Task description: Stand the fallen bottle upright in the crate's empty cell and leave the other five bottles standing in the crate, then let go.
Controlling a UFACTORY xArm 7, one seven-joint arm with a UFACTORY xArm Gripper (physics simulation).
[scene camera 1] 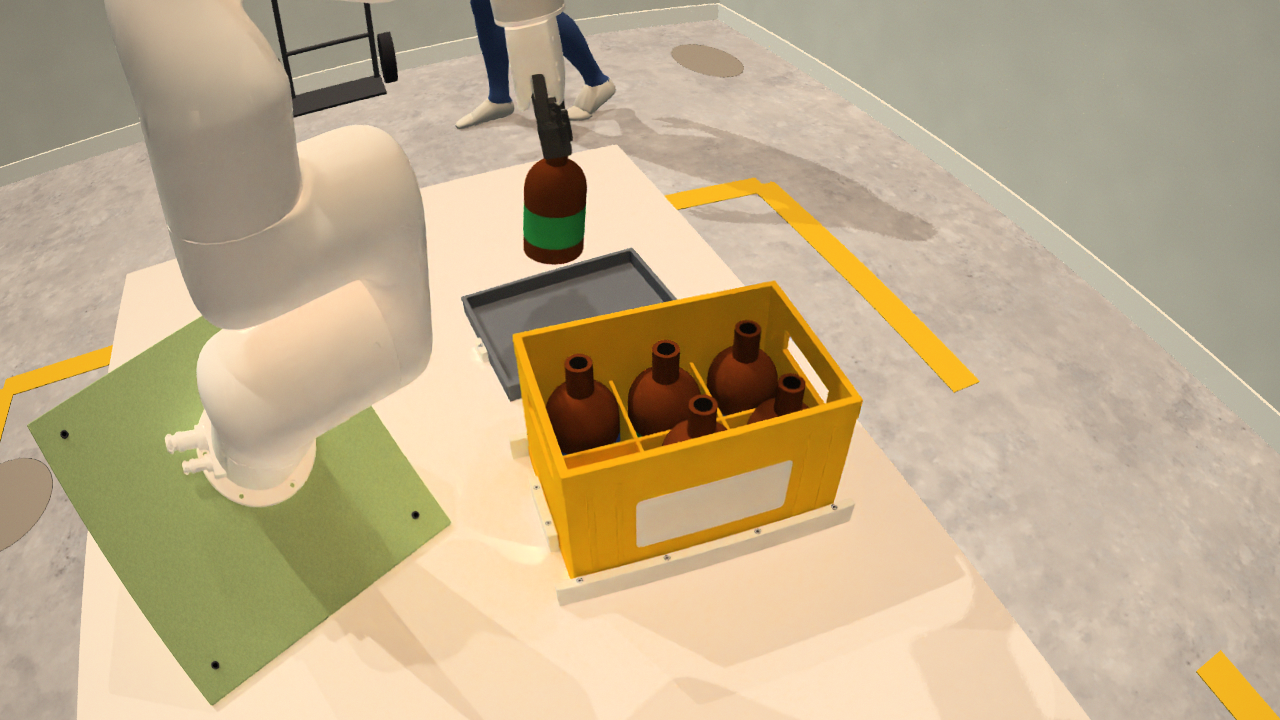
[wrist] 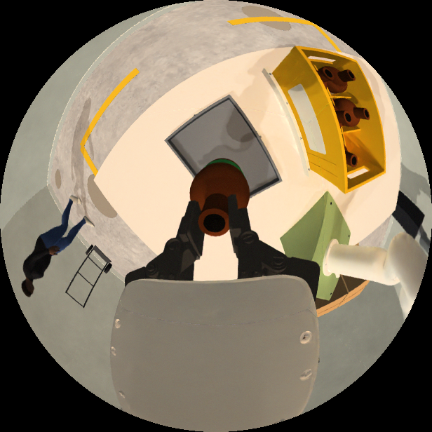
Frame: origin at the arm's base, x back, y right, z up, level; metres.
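Seen in the pictures: gripper, fingertip midpoint: point(scene camera 1: 559, 149).
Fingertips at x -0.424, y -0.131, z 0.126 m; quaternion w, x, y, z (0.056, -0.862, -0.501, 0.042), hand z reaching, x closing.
Pixels of each thing's middle, then the offset from my fingertips to it. "spot": a spot on its surface instead.
- brown bottle with a green label, body centre: point(scene camera 1: 555, 193) dz -0.058, dx +0.006, dy -0.004 m
- yellow crate at the middle of its body: point(scene camera 1: 679, 433) dz -0.165, dx +0.039, dy +0.303 m
- grey tray at a spot on its surface: point(scene camera 1: 599, 291) spot: dz -0.248, dx -0.063, dy -0.031 m
A brown bottle with a green label point(scene camera 1: 554, 210) point(wrist: 219, 185) hangs upright in the air above the back of the table. My gripper point(scene camera 1: 556, 154) point(wrist: 215, 210) is shut on its neck from above, and the mouth shows between the fingers in the wrist view. The yellow crate point(scene camera 1: 599, 523) point(wrist: 327, 169) stands nearer the scene camera. Three brown bottles point(scene camera 1: 581, 416) point(scene camera 1: 663, 401) point(scene camera 1: 742, 376) stand in its back row. Two more point(scene camera 1: 698, 435) point(scene camera 1: 775, 411) stand in the front row's middle and right cells. The front-left cell is empty, its floor hidden in the scene view.
A grey tray point(scene camera 1: 599, 291) point(wrist: 205, 132) lies behind the crate, with no bottle in it. Pale rails point(scene camera 1: 707, 553) run along the crate's base. The arm's base stands on a green board point(scene camera 1: 134, 537) point(wrist: 307, 225). A person and a hand truck point(wrist: 89, 275) are beyond the table.
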